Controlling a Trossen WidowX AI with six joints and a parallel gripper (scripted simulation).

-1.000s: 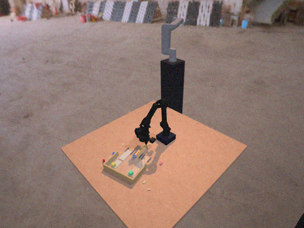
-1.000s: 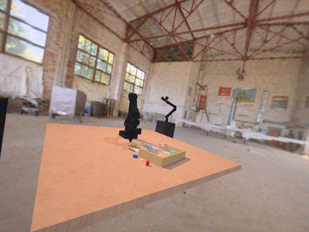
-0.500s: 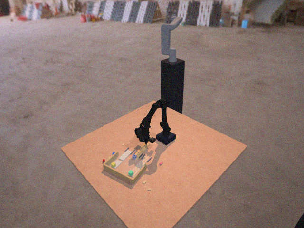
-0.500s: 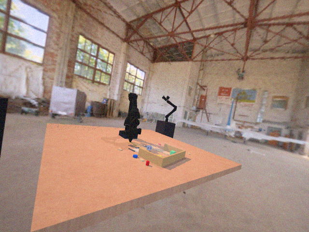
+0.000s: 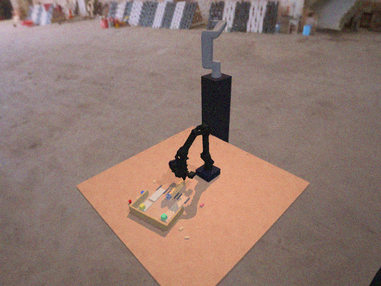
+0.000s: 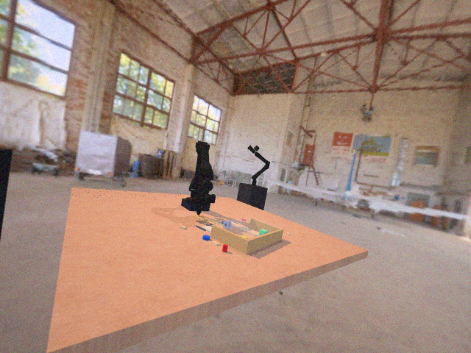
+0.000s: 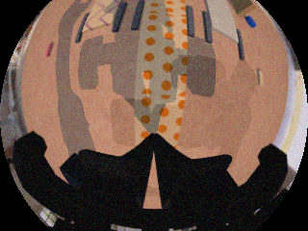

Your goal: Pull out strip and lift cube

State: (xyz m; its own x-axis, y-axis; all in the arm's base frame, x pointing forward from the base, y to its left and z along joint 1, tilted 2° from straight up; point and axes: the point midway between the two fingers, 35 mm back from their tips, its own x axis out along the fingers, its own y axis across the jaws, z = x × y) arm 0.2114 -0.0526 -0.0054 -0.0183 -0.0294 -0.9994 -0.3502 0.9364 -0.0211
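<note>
Right now the pale blue labelled cube is 20 cm ahead of my gripper tip, 7 cm to the left of it and 1 cm above it.
</note>
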